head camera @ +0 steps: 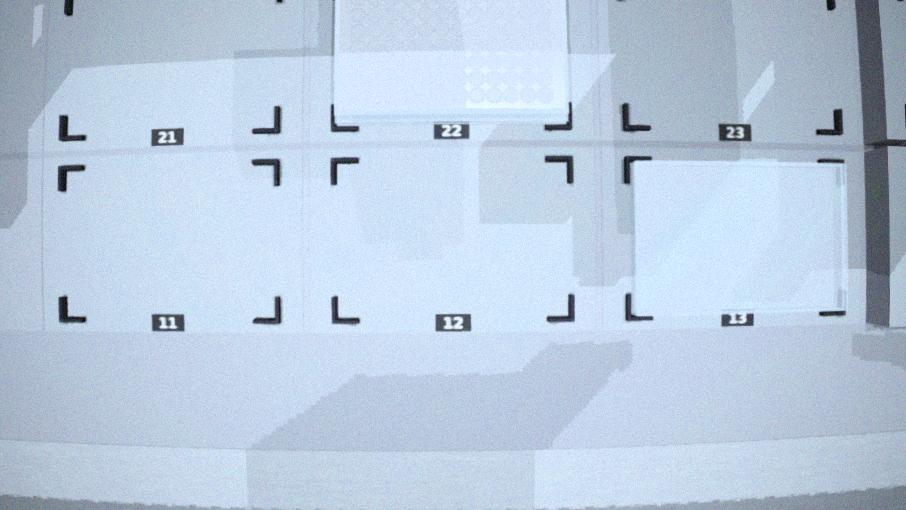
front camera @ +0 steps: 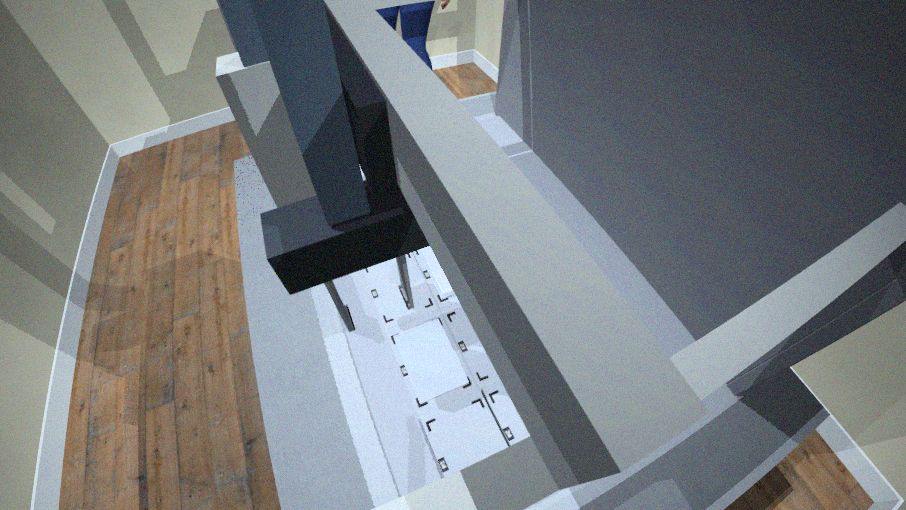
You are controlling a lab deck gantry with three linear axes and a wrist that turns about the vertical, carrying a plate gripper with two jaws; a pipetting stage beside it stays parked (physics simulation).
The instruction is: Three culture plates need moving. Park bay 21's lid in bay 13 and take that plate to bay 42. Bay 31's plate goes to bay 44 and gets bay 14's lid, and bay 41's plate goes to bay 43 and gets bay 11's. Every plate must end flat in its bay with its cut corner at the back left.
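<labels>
The marked spots on the bay 11 [head camera: 208, 235] and the bay 21 [head camera: 116, 77] are 11 cm apart. I see a white plate [head camera: 389, 69] that is 24 cm from the lens, and a bay 12 [head camera: 496, 232] is likewise 24 cm from the lens. The bay 11 is 27 cm from the lens, while the bay 21 is 32 cm from the lens.
</labels>
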